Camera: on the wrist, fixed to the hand. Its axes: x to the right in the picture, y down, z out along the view.
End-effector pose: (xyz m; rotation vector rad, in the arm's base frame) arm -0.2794 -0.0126 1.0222 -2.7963 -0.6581 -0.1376
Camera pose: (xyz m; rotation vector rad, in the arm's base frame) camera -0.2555 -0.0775 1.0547 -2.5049 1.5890 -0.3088
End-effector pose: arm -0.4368 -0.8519 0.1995 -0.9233 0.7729 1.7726
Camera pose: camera -0.4798 -0.9124 0.1815 0.5287 -1.3507 -2.2148
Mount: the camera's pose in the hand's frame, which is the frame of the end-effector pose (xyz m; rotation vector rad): -0.0013 0.0591 -0.0484 -0.1844 0.3297 1.5400
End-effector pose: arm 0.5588 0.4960 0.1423 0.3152 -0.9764 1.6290
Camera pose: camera 0.5197 0.5305 0.0865 1.0757 1.1199 -2.7158
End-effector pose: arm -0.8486 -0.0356 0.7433 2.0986 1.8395 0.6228
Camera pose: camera -0.8214 -0.0491 0.8134 -2.7056 0.1573 -1.2202
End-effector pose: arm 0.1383 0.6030 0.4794 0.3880 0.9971 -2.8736
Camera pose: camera 0.1589 0.5865 0.4077 1.0258 0.5110 -1.3375
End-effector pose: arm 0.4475 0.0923 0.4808 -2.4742 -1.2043 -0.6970
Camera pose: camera 0.4797 0.0334 0.5172 -2.3549 0.9302 -0.6170
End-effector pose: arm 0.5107 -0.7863 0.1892 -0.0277 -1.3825 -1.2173
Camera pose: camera 0.5839 -0.7903 0.2107 -0.8222 -0.5800 -0.0043
